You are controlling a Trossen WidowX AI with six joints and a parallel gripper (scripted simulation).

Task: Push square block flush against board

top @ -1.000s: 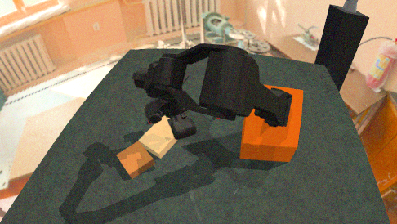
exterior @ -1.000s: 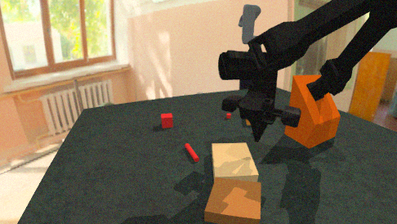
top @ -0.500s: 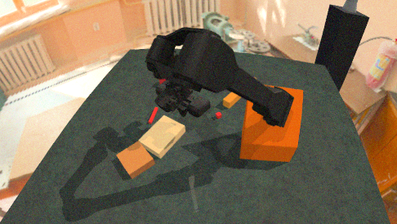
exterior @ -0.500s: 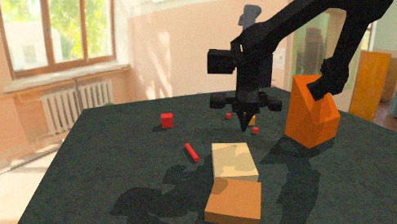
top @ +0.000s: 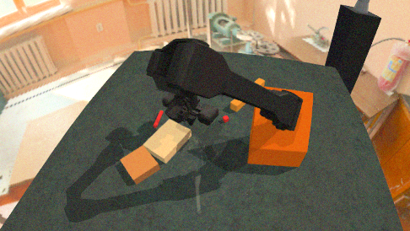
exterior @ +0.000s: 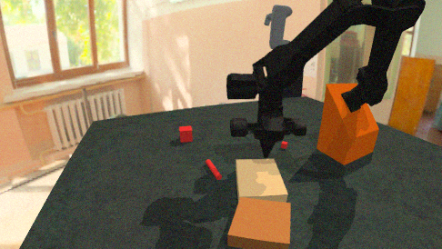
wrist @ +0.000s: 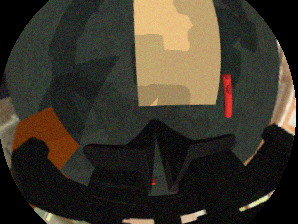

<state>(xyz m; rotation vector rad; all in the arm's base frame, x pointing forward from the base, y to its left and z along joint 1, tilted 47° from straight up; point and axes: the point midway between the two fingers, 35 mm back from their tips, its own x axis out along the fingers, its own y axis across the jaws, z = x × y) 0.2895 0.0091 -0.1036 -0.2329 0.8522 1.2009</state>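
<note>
Right now my gripper tip is 7 cm short of the board, 7 cm to the right of it and 1 cm above it. The rest, counted from my gripper tip: square block (14 cm ahead, 18 cm to the left, 1 cm below); orange bar (21 cm behind, 19 cm to the right, 1 cm below); red stick (13 cm ahead, 4 cm to the right, 2 cm below).
</note>
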